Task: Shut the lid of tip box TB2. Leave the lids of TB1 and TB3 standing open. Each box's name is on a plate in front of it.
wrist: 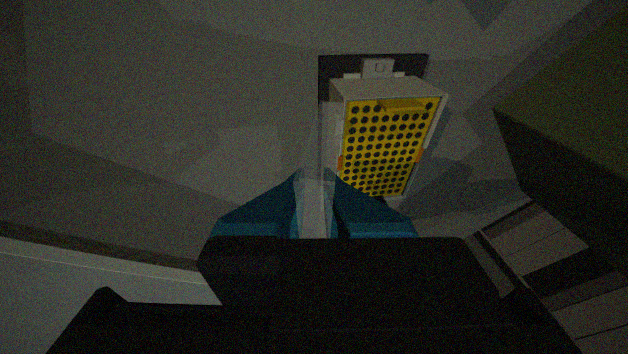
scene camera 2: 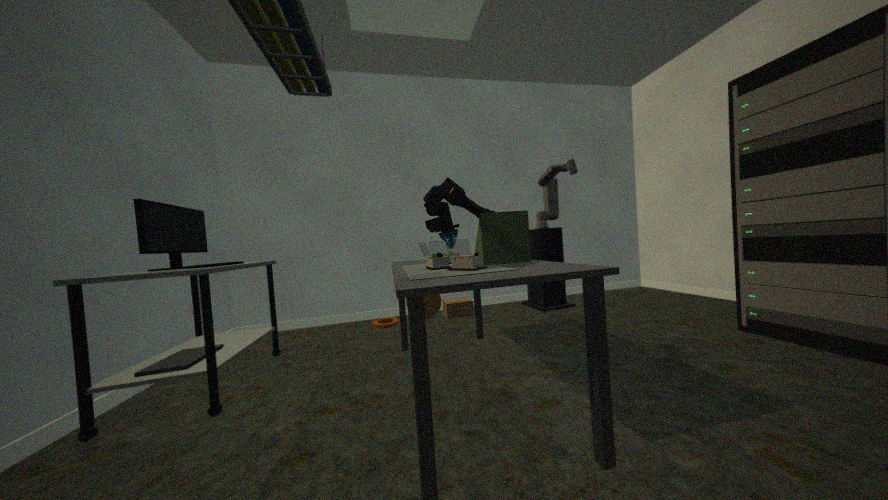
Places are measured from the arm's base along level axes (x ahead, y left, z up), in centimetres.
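Where they show: gripper, fingertip midpoint: [wrist: 313, 175] [scene camera 2: 452, 248]; arm's base at its link origin: [scene camera 2: 496, 232].
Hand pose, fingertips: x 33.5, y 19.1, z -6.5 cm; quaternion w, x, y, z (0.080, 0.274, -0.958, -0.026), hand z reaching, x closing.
Note:
Each offset is from my fingertips to the centre of the thing. "spot": to the spot under its first point. Level surfaces: height alone.
A pale tip box @(dx -8.4, dy -2.2, dz -7.1 cm) [wrist: 387, 88] with a yellow, holed rack @(dx -7.4, dy -1.6, dz -3.9 cm) [wrist: 382, 142] stands open in the wrist view, its latch @(spot: dx -3.4, dy -7.4, dz -8.5 cm) [wrist: 377, 67] at the far end. Its clear lid @(spot: dx +1.4, dy -1.1, dz +4.2 cm) [wrist: 314, 210] stands up along the left side, seen nearly edge-on. My gripper [wrist: 313, 175] [scene camera 2: 449, 245] has its blue fingers together, shut on the upper part of this lid. In the scene view, two small pale boxes @(spot: dx +3.0, dy -15.6, dz -7.0 cm) [scene camera 2: 437, 262] @(spot: dx -5.2, dy +3.0, dz -7.3 cm) [scene camera 2: 466, 263] show on the table under the gripper, with clear lids standing up behind them. The name plates cannot be read, and a third box cannot be made out.
A large green block [scene camera 2: 504, 237] [wrist: 565, 130] stands right of the boxes, close to the arm. The boxes are on a pale mat @(dz -10.1 cm) [scene camera 2: 419, 272] on the grey table @(dz -10.7 cm) [scene camera 2: 559, 269]. A second arm [scene camera 2: 549, 195] stands on a black pedestal behind.

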